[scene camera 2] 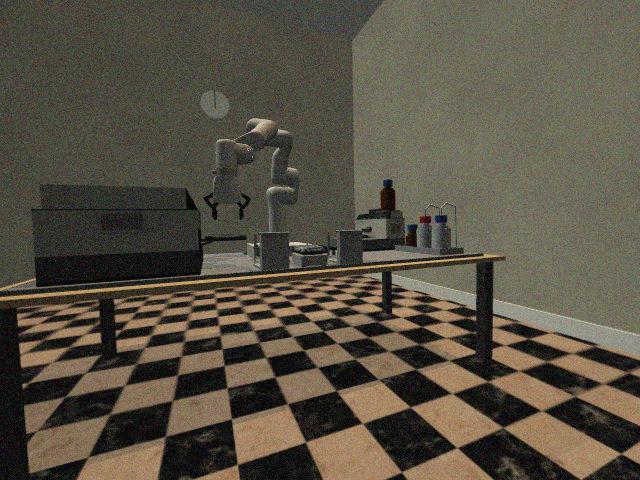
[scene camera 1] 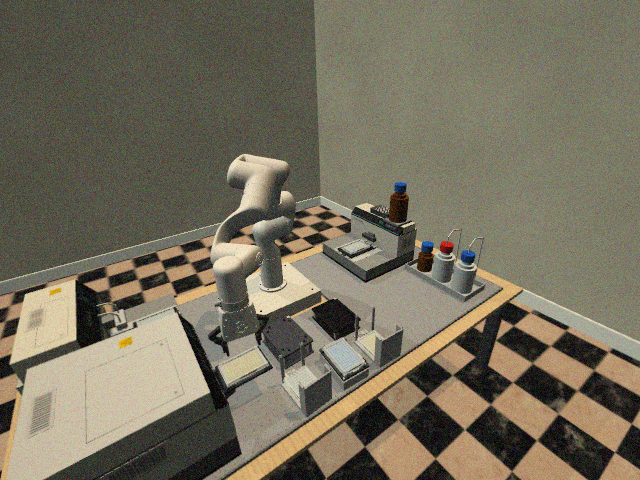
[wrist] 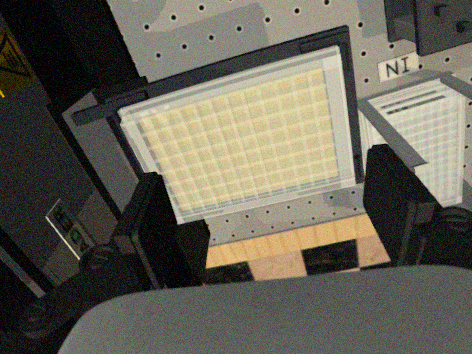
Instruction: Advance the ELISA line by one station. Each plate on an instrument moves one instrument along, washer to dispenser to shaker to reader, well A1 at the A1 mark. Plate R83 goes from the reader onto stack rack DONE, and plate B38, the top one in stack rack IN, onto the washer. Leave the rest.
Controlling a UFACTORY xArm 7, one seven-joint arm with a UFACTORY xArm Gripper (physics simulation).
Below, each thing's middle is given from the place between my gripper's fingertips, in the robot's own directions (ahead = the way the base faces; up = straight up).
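Scene:
I see that the pale yellow well plate (scene camera 1: pixel 234 370) is 60 mm below my hand, 10 mm ahead of it and 10 mm to the right of it. The bluish plate (scene camera 1: pixel 345 358), for its part, is 110 mm below my hand, 250 mm to the left of it and 170 mm ahead of it.

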